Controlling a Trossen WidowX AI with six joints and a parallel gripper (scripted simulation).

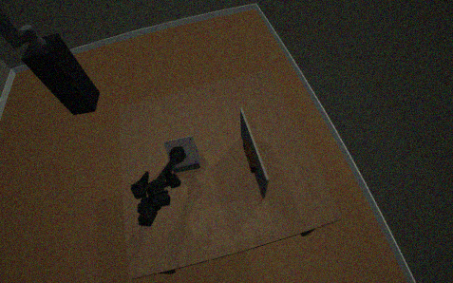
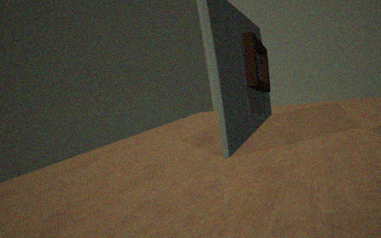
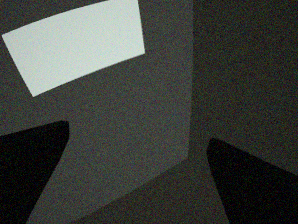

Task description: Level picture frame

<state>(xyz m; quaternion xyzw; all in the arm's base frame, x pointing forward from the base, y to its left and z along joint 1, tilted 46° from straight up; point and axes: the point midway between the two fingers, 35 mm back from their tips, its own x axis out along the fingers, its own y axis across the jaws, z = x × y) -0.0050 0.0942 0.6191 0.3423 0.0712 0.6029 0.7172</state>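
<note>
Now: the brown wooden picture frame 520 mm below my gripper tip, 390 mm ahead of it and 270 mm to the left of it. The rest, counted from my gripper tip: grey wall panel: 530 mm below, 390 mm ahead, 280 mm to the left.
</note>
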